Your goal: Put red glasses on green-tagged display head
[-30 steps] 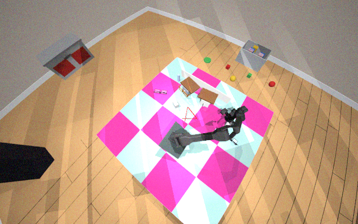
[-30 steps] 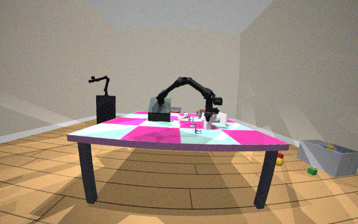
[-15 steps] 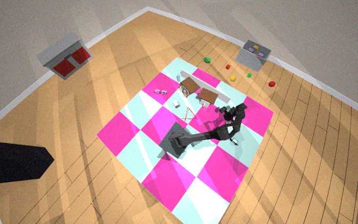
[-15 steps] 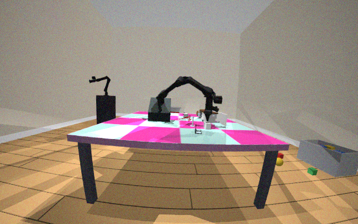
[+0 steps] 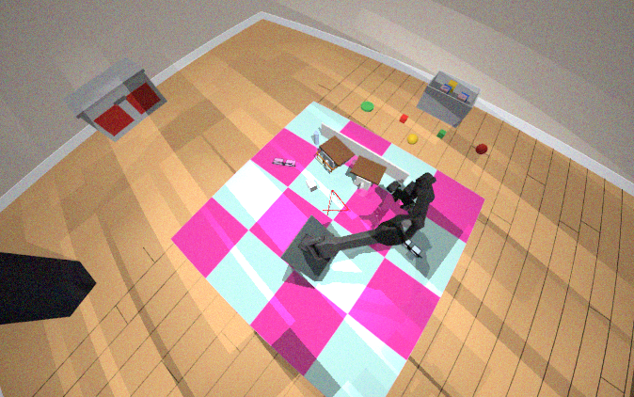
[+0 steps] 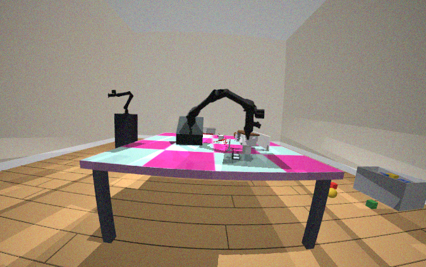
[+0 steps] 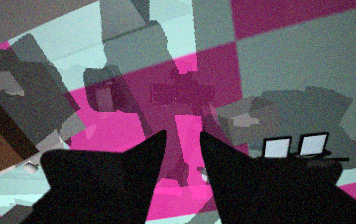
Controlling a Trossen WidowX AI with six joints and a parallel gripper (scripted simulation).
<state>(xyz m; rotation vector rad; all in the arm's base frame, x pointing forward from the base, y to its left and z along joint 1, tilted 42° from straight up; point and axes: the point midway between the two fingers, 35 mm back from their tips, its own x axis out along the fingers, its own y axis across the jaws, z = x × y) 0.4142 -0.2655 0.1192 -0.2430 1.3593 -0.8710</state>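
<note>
The grey stand lies 14 cm behind my gripper tip, 1 cm to the right of it and 6 cm below it. Round my gripper tip: grey panel (22 cm ahead, 31 cm to the left, 3 cm below).
</note>
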